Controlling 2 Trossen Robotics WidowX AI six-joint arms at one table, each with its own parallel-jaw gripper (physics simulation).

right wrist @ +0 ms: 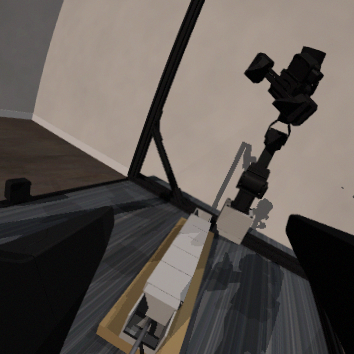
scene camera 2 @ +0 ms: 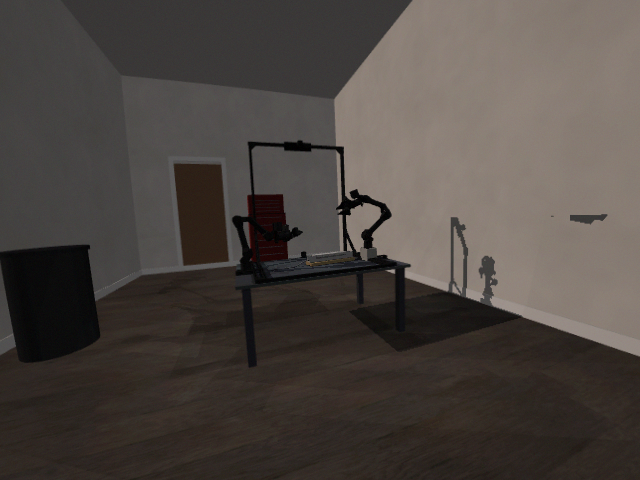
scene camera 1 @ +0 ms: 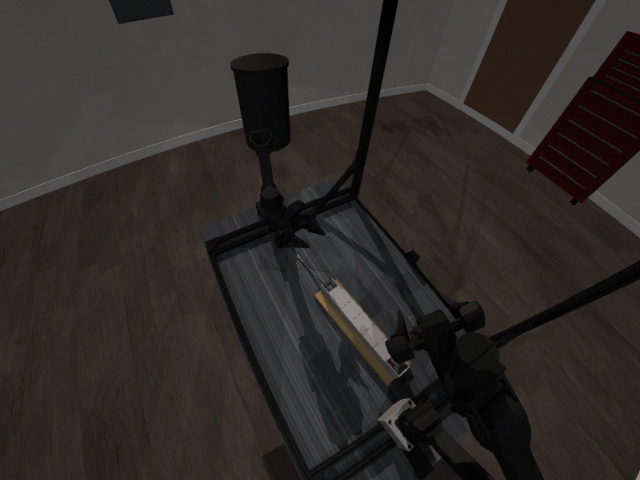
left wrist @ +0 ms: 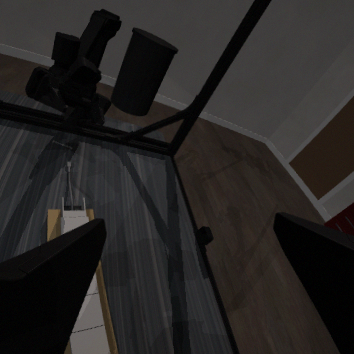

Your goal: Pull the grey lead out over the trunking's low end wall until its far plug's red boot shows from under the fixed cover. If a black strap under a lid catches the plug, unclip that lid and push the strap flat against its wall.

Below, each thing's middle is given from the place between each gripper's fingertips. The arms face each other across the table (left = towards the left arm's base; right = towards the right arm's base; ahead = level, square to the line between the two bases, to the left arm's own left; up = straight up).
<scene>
Now: the trunking (scene camera 1: 384,370) 40 mm behind my right hand, 260 mm to the left of it and 220 mm below it.
Now: the trunking 2 cm ahead of my left hand, 8 cm to the right of it and 37 cm below it.
</scene>
